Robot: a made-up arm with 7 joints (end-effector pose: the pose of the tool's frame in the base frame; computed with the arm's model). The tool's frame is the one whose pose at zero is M. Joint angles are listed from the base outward.
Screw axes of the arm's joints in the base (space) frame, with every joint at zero. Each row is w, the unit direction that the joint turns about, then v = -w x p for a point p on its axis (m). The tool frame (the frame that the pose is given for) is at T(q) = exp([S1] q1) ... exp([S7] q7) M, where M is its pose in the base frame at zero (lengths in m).
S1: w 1 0 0 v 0.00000 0.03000 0.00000
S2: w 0 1 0 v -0.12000 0.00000 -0.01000
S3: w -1 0 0 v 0.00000 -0.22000 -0.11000
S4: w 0 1 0 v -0.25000 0.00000 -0.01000
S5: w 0 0 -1 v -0.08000 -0.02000 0.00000
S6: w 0 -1 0 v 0.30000 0.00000 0.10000
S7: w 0 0 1 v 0.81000 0.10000 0.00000
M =
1 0 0 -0.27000
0 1 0 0.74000
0 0 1 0.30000
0 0 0 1
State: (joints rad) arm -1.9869 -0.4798 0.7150 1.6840 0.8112 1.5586 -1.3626
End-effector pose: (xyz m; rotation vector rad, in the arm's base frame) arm 0.2843 -0.7443 0.1549 1.8111 2.2157 -0.3214
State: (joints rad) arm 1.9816 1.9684 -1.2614 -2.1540 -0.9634 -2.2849 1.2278
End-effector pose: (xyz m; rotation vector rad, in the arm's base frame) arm 0.2497 0.0920 0.5272 -1.8232 -1.2785 -1.7257
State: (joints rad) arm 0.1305 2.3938 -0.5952 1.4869 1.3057 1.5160 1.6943
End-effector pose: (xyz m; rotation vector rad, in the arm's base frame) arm -0.1879 0.4924 0.1069 -1.6613 -2.0591 -1.5432
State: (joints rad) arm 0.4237 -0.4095 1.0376 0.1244 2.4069 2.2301 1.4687
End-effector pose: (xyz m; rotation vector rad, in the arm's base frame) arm 0.3018 -0.3251 0.4401 -2.4230 0.9843 -1.2158
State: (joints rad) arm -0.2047 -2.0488 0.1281 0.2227 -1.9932 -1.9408 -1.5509
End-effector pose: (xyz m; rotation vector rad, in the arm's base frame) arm -0.0594 -0.4490 -0.6870 -1.8385 -1.5813 -1.5645
